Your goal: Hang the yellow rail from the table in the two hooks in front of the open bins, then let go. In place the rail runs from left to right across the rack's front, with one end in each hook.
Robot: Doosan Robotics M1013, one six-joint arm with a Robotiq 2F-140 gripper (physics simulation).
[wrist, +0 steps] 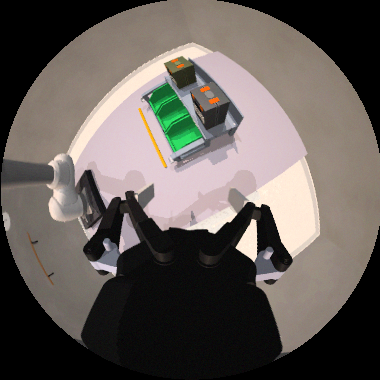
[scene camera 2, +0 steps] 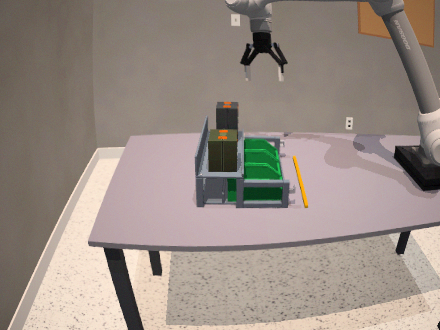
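Seen in the pictures: gripper, fingertip midpoint: (wrist: 190, 191) (scene camera 2: 264, 80); arm's base, origin of the base link: (wrist: 84, 203).
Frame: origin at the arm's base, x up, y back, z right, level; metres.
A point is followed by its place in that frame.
Observation:
The yellow rail (scene camera 2: 300, 181) @(x -0.046, y -0.646, z -0.148 m) (wrist: 152, 137) @(x -0.048, y -0.651, z -0.091 m) lies flat on the table, a little apart from the rack's front and roughly parallel to it. The grey rack (scene camera 2: 240, 194) @(x -0.011, y -0.839, z -0.314 m) (wrist: 188, 151) @(x -0.040, y -0.776, z 0.055 m) holds open green bins (scene camera 2: 263, 172) (wrist: 172, 116) at its front. Small light hooks stick out at the two front ends of the rack, a near one (scene camera 2: 292, 189) @(x 0.008, y -0.687, z -0.311 m) and a far one (scene camera 2: 282, 143) @(x 0.001, y -0.702, z 0.071 m) in the scene view; no rail lies in them. My gripper (scene camera 2: 264, 79) @(x 0.216, y -0.769, z 0.194 m) (wrist: 190, 191) @(x 0.216, y -0.769, z 0.194 m) is open and empty, high above the table and well above the rack and the rail.
A dark olive box (scene camera 2: 222, 155) @(x 0.097, y -0.893, z -0.288 m) (wrist: 181, 73) @(x 0.119, y -0.887, z -0.190 m) and a dark grey box (scene camera 2: 227, 116) @(x 0.137, y -0.897, z -0.051 m) (wrist: 212, 107) @(x 0.165, y -0.889, z 0.033 m), both with orange marks, stand on the rack behind the bins. The arm's black base (scene camera 2: 417, 170) @(x -0.005, y -0.136, z -0.120 m) (wrist: 89, 200) @(x 0.003, y -0.095, z 0.013 m) stands on the table (scene camera 2: 165, 220) @(x -0.056, y -1.045, z -0.406 m) (wrist: 265, 120) @(x -0.056, y -1.170, z 0.048 m), beyond the rail from the rack.

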